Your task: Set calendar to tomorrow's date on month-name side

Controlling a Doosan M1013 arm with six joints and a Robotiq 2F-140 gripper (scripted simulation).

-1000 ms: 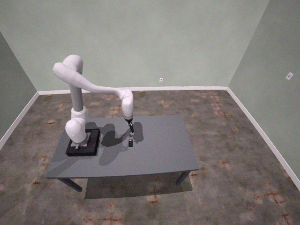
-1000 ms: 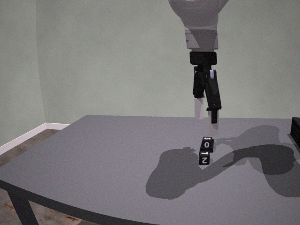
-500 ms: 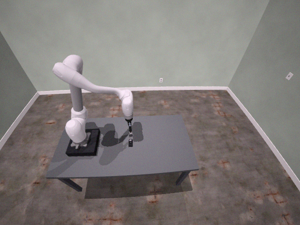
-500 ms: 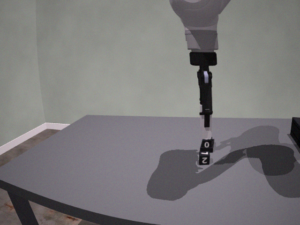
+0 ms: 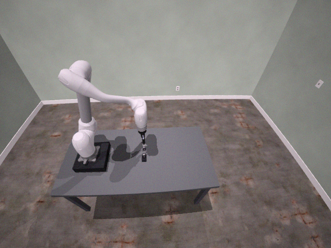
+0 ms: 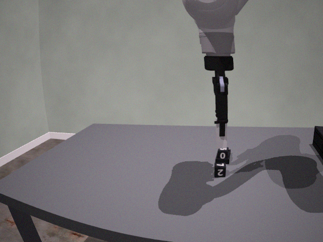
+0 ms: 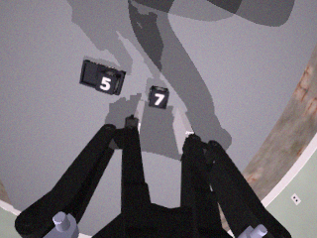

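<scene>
Now: hand 110 mm above the black number cube. Round my hand: tray 110 mm to the right, 120 mm below.
</scene>
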